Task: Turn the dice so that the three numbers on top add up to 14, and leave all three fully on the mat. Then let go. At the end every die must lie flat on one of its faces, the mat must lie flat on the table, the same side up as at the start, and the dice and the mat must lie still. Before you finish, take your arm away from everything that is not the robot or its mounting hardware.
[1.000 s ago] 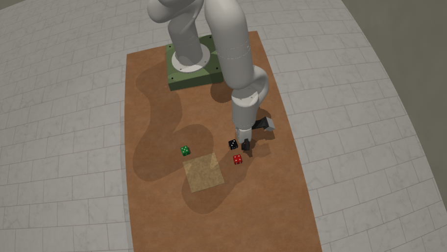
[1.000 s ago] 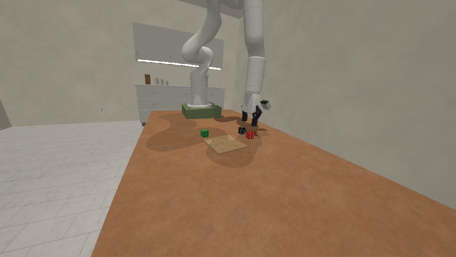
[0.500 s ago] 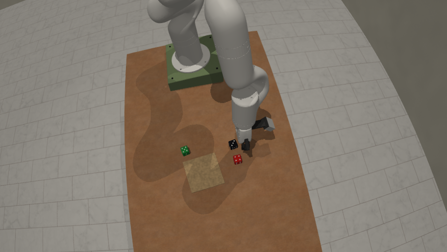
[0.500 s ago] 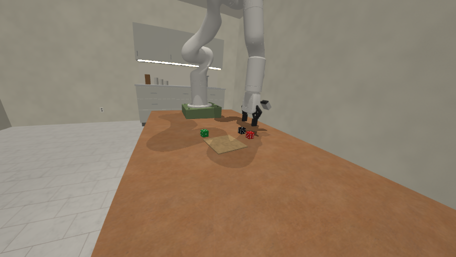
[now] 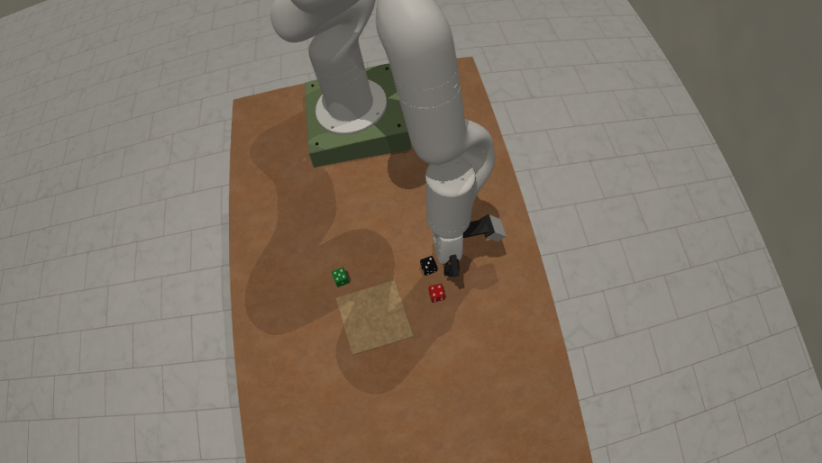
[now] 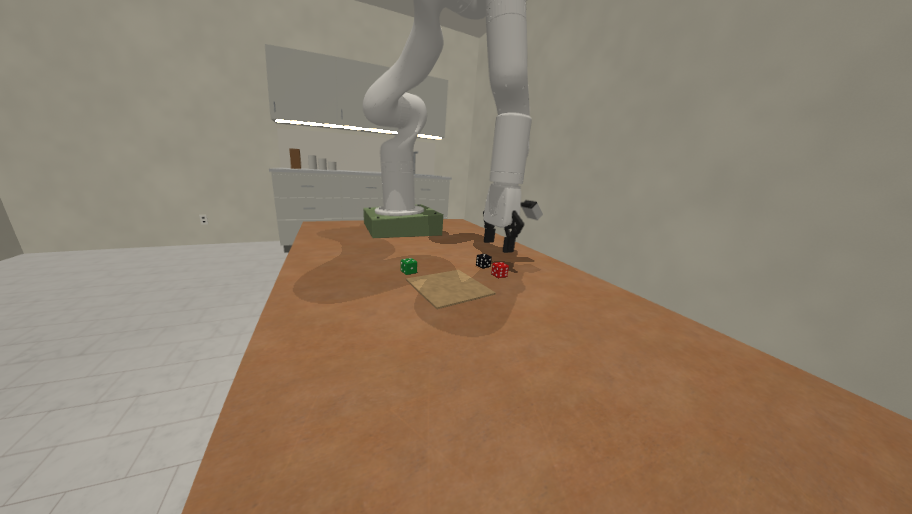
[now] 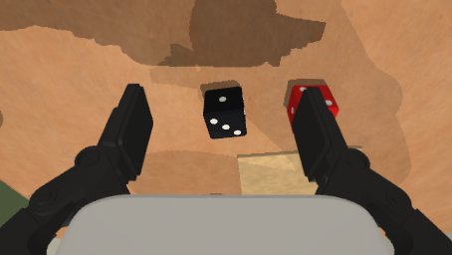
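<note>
Right now the black die is 40 mm to the right of my hand and 40 mm below it. From my hand the other things lie so: green die: 30 mm behind, 240 mm to the right, 40 mm below; then tan square mat: 80 mm ahead, 190 mm to the right, 60 mm below; then red die: 70 mm ahead, 40 mm to the right, 40 mm below.
</note>
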